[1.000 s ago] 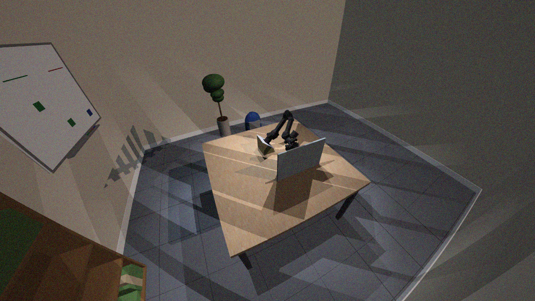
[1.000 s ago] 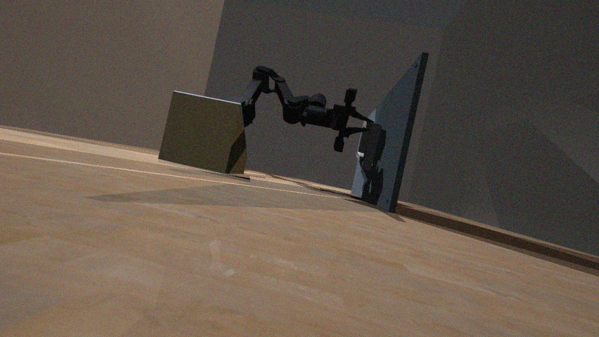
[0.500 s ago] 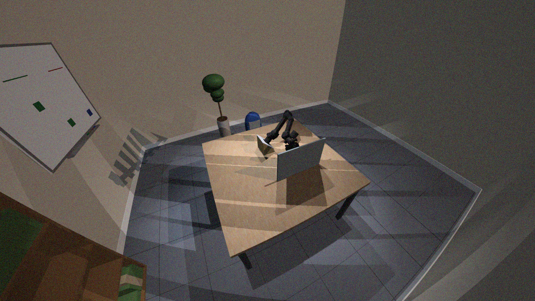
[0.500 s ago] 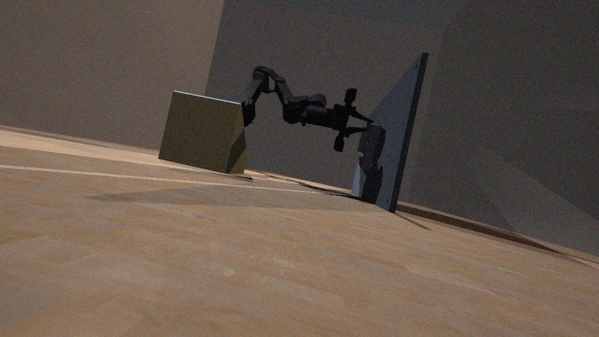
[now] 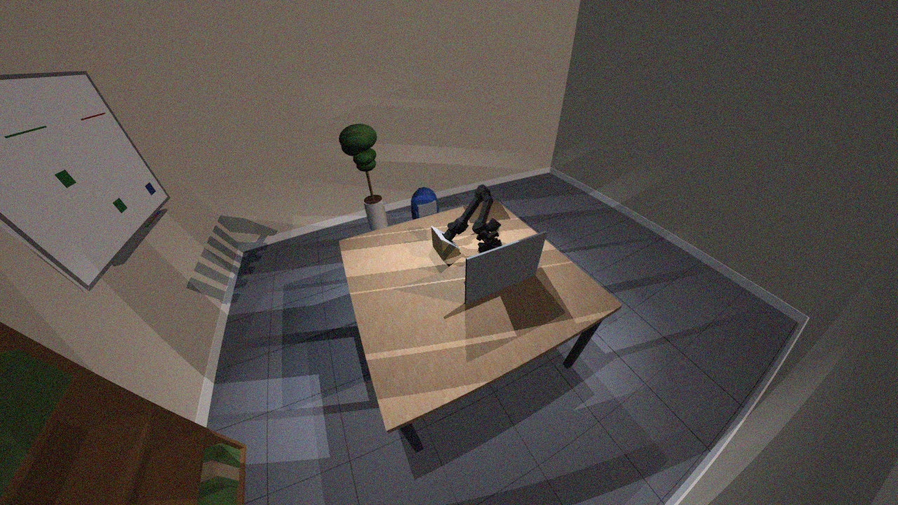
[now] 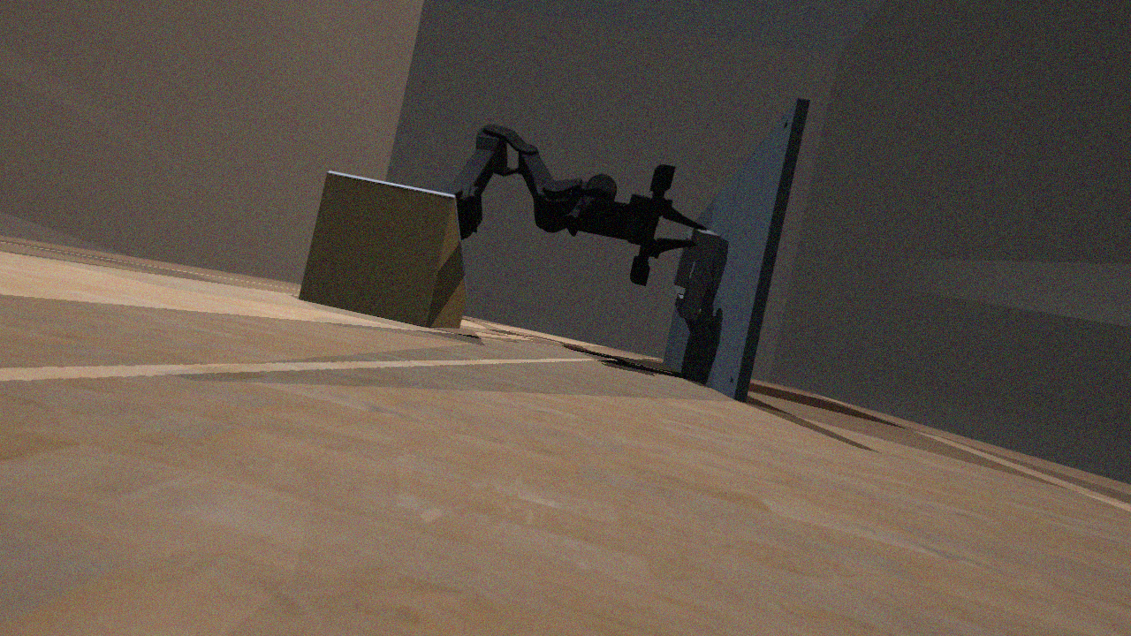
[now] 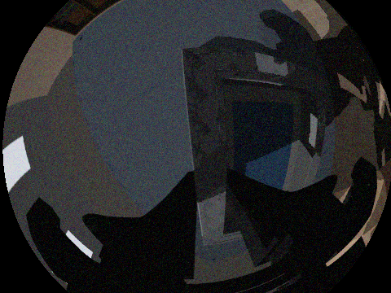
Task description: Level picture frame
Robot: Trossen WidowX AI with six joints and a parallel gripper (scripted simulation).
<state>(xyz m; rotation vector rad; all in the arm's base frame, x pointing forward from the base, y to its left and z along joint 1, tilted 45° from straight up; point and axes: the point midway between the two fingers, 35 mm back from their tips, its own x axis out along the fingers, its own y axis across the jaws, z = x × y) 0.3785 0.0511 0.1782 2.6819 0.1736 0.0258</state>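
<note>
The picture frame is 20 mm to the left of my gripper tip and 50 mm below it. Round my gripper tip: wall panel 20 mm ahead, 70 mm below.
</note>
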